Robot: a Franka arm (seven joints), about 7 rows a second.
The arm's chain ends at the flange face. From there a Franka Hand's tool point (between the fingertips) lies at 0.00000 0.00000 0.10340 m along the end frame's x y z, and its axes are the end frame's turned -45 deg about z.
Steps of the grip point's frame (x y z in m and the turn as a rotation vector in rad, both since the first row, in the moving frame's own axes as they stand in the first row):
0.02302, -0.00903, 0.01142, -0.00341, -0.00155, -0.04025
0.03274, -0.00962, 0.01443, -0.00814, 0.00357, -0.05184
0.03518, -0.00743, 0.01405, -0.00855, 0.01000, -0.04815
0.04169, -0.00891, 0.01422, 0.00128, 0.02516, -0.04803
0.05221, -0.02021, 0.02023, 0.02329, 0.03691, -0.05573
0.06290, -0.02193, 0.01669, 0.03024, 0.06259, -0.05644
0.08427, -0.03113, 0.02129, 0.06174, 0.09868, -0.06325
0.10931, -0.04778, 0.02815, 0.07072, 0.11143, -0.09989
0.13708, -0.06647, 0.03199, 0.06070, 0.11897, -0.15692
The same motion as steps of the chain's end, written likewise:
0.00975, -0.02302, 0.01142, -0.00351, 0.00132, -0.04025
0.01548, -0.03026, 0.01443, -0.00323, 0.00828, -0.05184
0.01827, -0.02999, 0.01406, 0.00103, 0.01312, -0.04815
0.02148, -0.03381, 0.01425, 0.01870, 0.01689, -0.04803
0.02176, -0.04678, 0.02033, 0.04257, 0.00963, -0.05573
0.02680, -0.05314, 0.01694, 0.06564, 0.02287, -0.05644
0.03525, -0.06982, 0.02199, 0.11343, 0.02612, -0.06325
0.04121, -0.09767, 0.02905, 0.12880, 0.02879, -0.09989
0.04673, -0.13055, 0.03291, 0.12705, 0.04120, -0.15692

